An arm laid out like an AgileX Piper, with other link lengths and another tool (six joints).
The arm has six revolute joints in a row. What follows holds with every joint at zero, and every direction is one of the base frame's. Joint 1 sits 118.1 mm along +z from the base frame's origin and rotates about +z. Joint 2 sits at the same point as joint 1 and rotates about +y. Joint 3 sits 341.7 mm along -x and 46.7 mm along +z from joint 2 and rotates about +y. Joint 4 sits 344.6 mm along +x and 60.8 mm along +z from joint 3 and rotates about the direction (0.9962, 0, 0.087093). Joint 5 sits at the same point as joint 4 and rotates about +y. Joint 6 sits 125.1 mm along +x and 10.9 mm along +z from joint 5 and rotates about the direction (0.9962, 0, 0.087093). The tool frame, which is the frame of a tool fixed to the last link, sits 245.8 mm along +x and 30 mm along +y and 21.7 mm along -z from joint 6; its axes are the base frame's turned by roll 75.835, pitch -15.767 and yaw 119.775 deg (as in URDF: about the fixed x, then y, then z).
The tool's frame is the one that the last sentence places.
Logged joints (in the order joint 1, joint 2, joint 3, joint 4, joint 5, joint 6), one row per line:
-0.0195, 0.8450, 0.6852, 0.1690, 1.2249, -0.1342
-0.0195, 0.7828, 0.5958, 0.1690, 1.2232, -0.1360
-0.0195, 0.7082, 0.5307, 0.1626, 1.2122, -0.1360
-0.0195, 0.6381, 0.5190, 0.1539, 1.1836, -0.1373
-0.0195, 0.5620, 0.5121, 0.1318, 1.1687, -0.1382
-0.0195, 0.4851, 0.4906, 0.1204, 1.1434, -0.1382
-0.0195, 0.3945, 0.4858, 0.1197, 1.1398, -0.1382
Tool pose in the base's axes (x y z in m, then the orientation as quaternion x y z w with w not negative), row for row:
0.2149, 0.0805, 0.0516, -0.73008, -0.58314, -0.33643, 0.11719
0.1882, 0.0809, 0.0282, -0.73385, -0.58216, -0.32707, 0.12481
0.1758, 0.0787, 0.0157, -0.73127, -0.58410, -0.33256, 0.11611
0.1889, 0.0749, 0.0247, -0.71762, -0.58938, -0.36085, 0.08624
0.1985, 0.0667, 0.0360, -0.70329, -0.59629, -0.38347, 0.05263
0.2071, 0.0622, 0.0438, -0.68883, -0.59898, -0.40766, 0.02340
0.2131, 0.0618, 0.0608, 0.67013, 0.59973, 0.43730, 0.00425
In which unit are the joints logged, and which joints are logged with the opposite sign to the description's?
The joints are logged in radians. Opposite sign: joint 3.
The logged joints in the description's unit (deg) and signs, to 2 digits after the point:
-1.12, 48.41, -39.26, 9.68, 70.18, -7.69
-1.12, 44.85, -34.14, 9.68, 70.08, -7.79
-1.12, 40.58, -30.41, 9.32, 69.45, -7.79
-1.12, 36.56, -29.74, 8.82, 67.82, -7.87
-1.12, 32.20, -29.34, 7.55, 66.96, -7.92
-1.12, 27.79, -28.11, 6.90, 65.51, -7.92
-1.12, 22.60, -27.83, 6.86, 65.31, -7.92

